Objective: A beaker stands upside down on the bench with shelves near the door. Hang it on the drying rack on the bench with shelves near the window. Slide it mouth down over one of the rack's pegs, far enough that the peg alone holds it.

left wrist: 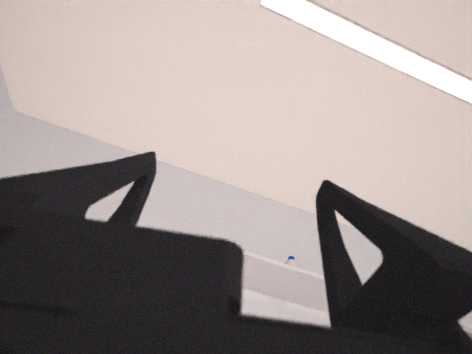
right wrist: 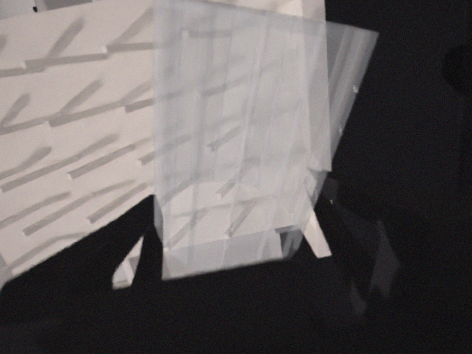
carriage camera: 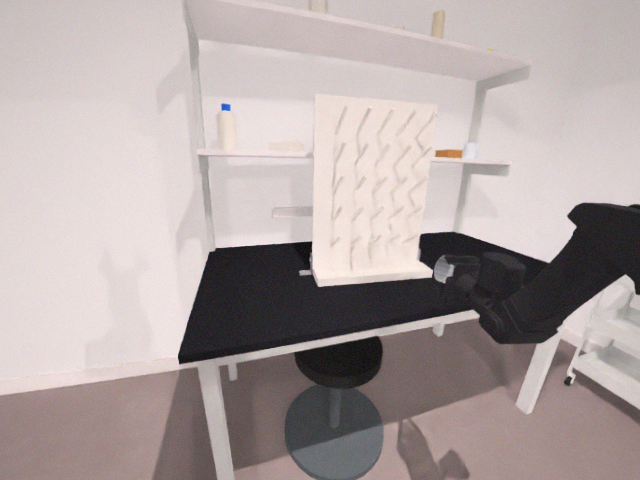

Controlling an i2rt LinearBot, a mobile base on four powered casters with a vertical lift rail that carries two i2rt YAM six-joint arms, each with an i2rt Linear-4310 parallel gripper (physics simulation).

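Places are measured from the left arm's base along level axes (x down, y back, z left), in millimetres.
Pixels of known places: left gripper, fingertip midpoint: (left wrist: 238, 175); right gripper, fingertip midpoint: (right wrist: 233, 191) (carriage camera: 444, 268).
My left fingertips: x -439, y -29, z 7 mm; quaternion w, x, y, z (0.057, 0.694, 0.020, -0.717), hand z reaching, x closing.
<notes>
Ahead of a thing's pixels: the offset from my left fingertips to its middle. "spot": to the spot under its first point. Level surfaces: height alone.
The clear beaker {dx +289, dy -518, dz -733 mm} (carriage camera: 443, 269) (right wrist: 240, 125) is between the fingers of my right gripper (carriage camera: 456, 270) (right wrist: 233, 191), which is shut on it. In the carriage camera it sticks out toward the picture's left, beside the lower right corner of the drying rack (carriage camera: 323, 180) (right wrist: 40, 86). The rack is a white upright board with rows of pegs on a black bench {dx +441 mm} (carriage camera: 248, 310). In the right wrist view, pegs show through the beaker; I cannot tell its distance from them. No peg is seen inside it. My left gripper (left wrist: 238, 175) is open and empty, aimed up at the wall and ceiling.
Shelves (carriage camera: 253, 153) behind the rack hold a blue-capped bottle (carriage camera: 226, 129) (left wrist: 291, 260), an orange block {spot: dx -38, dy -1201, dz -994 mm} (carriage camera: 448, 153) and a small pale container {spot: dx -66, dy -1382, dz -1205 mm} (carriage camera: 470, 150). A stool (carriage camera: 338, 359) stands under the bench's front edge. A white cart (carriage camera: 610, 369) stands at the right.
</notes>
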